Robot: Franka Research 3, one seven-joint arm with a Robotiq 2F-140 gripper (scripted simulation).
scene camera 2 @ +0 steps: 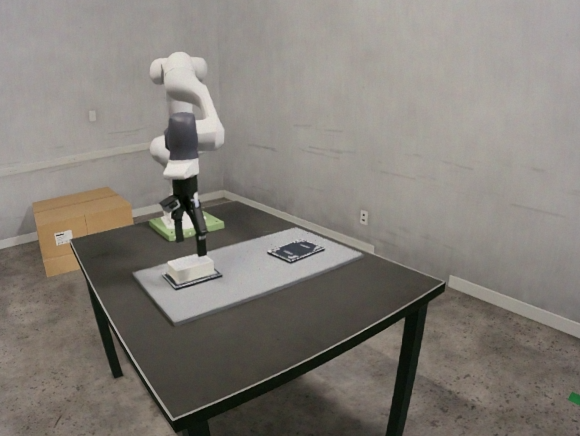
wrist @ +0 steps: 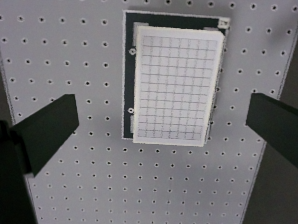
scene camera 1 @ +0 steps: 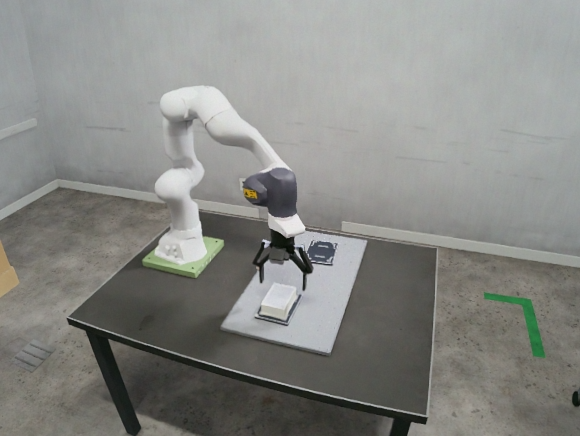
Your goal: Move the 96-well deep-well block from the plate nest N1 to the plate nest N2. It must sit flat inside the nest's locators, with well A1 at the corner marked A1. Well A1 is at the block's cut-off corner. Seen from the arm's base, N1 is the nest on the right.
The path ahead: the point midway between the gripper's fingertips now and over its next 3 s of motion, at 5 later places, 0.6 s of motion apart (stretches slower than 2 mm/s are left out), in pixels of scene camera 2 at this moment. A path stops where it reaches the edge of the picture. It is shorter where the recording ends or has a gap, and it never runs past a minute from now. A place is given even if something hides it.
My gripper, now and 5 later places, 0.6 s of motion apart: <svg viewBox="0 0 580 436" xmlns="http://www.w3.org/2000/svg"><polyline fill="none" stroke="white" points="190,248 188,250 189,257 190,265 190,268 191,273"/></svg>
